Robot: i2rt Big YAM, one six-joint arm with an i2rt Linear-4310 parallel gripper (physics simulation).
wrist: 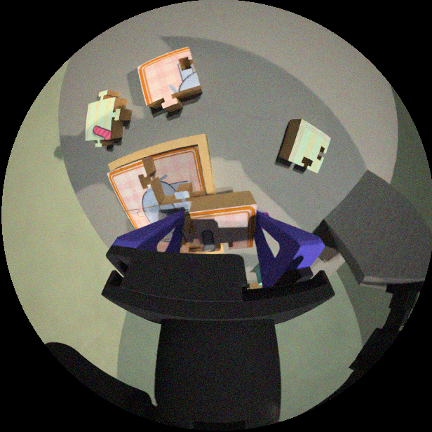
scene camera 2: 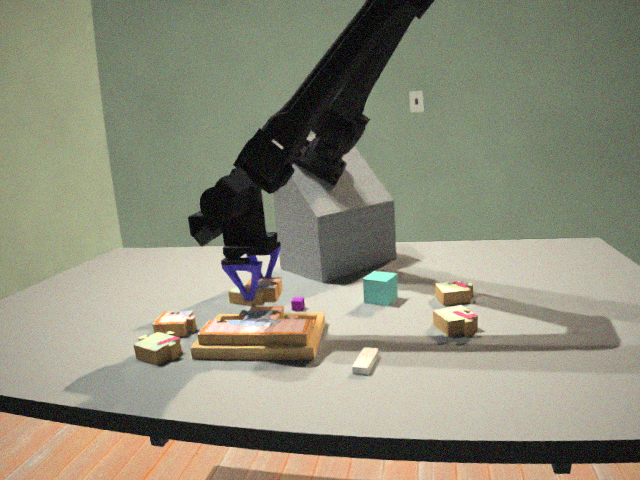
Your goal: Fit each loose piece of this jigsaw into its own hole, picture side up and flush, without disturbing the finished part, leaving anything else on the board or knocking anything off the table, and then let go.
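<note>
The wooden puzzle tray (scene camera 2: pixel 253 353) (wrist: pixel 209 172) holds the joined pink-bordered elephant part (scene camera 2: pixel 279 338) (wrist: pixel 125 189). A hole at one corner shows printed floor in the wrist view. My gripper (scene camera 2: pixel 261 289) (wrist: pixel 217 214) is shut on a pink piece with an orange border (scene camera 2: pixel 272 290) (wrist: pixel 240 221), picture side up, above the tray's back part; the fingers and gripper body hide part of it in the wrist view. Another loose pink piece with an orange border (scene camera 2: pixel 174 323) (wrist: pixel 162 80) lies picture side up beside the tray.
Pale green pieces (scene camera 2: pixel 156 350) (wrist: pixel 102 120) (scene camera 2: pixel 238 296) (wrist: pixel 310 142) (scene camera 2: pixel 453 293) (scene camera 2: pixel 453 321) lie around the tray. A purple cube (scene camera 2: pixel 297 303), teal cube (scene camera 2: pixel 379 289), white block (scene camera 2: pixel 366 360) and large grey slope-topped block (scene camera 2: pixel 356 240) (wrist: pixel 390 230) stand on the table.
</note>
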